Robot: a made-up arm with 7 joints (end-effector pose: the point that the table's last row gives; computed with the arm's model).
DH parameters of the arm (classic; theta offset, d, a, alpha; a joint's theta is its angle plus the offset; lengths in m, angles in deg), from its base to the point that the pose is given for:
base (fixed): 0 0.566 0.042 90
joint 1: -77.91 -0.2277 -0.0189 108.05
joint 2: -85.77 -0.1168 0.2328 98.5
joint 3: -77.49 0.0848 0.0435 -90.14
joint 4: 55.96 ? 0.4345 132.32
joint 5: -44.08 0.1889 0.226 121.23
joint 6: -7 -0.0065 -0.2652 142.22
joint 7: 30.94 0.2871 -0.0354 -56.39
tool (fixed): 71.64 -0.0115 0 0
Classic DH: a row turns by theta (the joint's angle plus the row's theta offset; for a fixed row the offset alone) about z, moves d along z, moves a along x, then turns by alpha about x.
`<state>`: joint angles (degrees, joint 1 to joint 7).
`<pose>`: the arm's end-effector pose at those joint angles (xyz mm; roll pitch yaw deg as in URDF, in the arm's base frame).
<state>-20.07 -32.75 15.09 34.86 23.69 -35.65 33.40</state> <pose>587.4 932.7 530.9 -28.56 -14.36 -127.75</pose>
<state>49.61 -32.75 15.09 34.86 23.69 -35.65 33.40</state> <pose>264.3 932.7 1065.3 28.59 28.04 -119.79</pose>
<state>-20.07 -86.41 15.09 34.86 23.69 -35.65 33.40</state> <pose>569.6 590.7 1206.9 -51.13 34.26 -139.72</pose>
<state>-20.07 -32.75 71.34 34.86 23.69 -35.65 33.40</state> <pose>77.8 1034.0 657.1 -3.87 -1.23 -81.73</pose>
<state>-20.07 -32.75 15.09 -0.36 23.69 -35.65 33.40</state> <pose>796.6 809.2 795.7 -11.82 10.97 -146.47</pose>
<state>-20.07 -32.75 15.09 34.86 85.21 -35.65 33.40</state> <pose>550.0 775.7 634.4 -51.92 37.92 -158.09</pose>
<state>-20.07 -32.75 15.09 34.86 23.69 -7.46 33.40</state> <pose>520.6 1056.6 582.0 -0.70 -23.21 -131.91</pose>
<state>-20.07 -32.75 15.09 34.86 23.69 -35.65 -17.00</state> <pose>590.0 915.8 557.0 16.97 -4.02 -156.58</pose>
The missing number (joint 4, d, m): 0.469
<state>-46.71 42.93 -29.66 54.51 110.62 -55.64 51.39</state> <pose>56.9 59.4 -20.3 -25.62 -14.44 -163.22</pose>
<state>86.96 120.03 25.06 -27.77 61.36 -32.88 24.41</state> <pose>762.0 -113.0 936.0 114.28 19.62 -160.10</pose>
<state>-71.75 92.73 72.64 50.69 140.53 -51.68 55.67</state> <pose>-399.0 -68.9 467.8 -148.82 -34.15 -83.93</pose>
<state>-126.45 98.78 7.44 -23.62 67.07 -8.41 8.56</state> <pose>-835.5 98.0 544.5 -32.11 -14.31 -42.12</pose>
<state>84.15 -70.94 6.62 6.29 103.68 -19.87 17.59</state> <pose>-578.7 358.5 930.6 146.02 3.70 53.91</pose>
